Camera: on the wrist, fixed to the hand. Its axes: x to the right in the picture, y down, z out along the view.
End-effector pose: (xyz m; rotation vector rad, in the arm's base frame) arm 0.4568 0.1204 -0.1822 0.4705 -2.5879 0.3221
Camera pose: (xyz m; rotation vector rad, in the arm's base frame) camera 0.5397 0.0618 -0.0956 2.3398 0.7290 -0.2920
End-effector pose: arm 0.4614 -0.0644 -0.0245 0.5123 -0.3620 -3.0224
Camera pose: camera 0.4985 0.0110 -0.1282 -0.7354 -0.1753 -0.1400
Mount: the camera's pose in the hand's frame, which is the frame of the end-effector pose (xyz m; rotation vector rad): -0.0090 -0.0974 -0.0908 -0.2690 -0.7834 2.9417
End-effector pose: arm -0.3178 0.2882 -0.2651 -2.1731 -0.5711 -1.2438
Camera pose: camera -0.4389 0.3007 -0.2105 -1.0021 1.9324 1.1524
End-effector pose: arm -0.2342 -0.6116 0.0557 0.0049 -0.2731 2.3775
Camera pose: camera -0.1550 -0.5305 -0.0148 -0.2123 0.3751 -0.7888
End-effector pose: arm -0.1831 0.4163 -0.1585 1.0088 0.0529 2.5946
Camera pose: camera -0.2065 0.5128 -0.2477 -0.5340 0.9905 -0.2547
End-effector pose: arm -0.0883 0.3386 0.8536 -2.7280 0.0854 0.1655
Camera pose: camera -0.0797 0.3920 0.9756 0.0435 -2.5735 -1.3099
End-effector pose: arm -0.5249 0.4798 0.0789 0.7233 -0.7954 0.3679
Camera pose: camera -0.4302 0.4752 -0.0151 1.0553 1.6139 -1.9512
